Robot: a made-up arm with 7 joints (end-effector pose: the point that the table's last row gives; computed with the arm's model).
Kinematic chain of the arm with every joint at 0, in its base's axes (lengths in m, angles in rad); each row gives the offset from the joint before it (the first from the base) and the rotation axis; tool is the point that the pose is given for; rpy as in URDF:
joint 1: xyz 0 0 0.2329 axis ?
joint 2: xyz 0 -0.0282 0.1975 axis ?
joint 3: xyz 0 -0.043 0.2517 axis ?
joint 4: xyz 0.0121 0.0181 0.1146 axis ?
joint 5: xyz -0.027 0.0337 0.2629 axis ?
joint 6: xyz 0 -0.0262 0.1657 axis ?
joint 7: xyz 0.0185 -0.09 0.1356 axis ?
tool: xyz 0 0 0 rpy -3.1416 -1.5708 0
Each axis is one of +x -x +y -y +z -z.
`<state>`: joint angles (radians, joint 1 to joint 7).
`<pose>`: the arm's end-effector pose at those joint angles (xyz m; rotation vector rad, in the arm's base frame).
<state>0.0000 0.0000 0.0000 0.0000 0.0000 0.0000 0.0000</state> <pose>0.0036 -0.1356 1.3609 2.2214 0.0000 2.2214</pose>
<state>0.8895 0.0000 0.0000 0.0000 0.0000 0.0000 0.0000</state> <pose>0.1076 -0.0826 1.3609 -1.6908 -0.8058 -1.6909</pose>
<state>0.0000 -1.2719 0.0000 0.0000 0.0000 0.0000 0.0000</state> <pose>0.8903 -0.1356 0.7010 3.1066 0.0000 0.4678</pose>
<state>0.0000 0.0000 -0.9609 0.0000 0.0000 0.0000 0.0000</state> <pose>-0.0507 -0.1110 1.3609 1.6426 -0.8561 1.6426</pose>
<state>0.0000 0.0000 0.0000 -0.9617 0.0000 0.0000 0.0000</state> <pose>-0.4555 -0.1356 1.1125 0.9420 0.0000 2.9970</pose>
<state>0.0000 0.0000 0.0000 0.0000 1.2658 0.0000 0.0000</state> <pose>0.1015 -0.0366 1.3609 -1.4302 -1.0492 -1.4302</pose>
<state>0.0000 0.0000 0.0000 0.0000 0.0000 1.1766 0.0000</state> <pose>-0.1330 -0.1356 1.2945 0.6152 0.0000 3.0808</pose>
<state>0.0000 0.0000 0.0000 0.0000 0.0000 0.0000 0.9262</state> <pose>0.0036 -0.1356 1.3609 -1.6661 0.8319 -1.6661</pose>
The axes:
joint 1: +z
joint 2: -y
joint 3: +z
joint 4: +y
joint 5: +z
joint 6: -y
joint 7: +x

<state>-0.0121 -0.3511 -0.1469 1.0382 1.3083 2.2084 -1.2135</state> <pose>0.4847 -0.2218 0.7885 1.4010 -0.7636 2.1533</pose>
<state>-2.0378 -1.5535 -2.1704 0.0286 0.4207 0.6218 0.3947</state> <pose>-0.4278 -0.8096 0.5069 0.9409 -1.1310 -0.9208</pose>
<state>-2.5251 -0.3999 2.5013 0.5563 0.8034 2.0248 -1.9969</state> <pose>-0.0879 -0.2325 1.1159 0.2896 -0.5908 1.8562</pose>
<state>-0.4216 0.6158 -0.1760 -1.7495 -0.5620 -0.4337 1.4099</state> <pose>-0.5463 0.1738 0.3257 0.7836 0.0090 -1.8939</pose>
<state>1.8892 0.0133 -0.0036 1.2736 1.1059 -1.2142 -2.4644</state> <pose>-0.1959 0.4472 0.8068 1.7972 -1.0389 0.6070</pose>
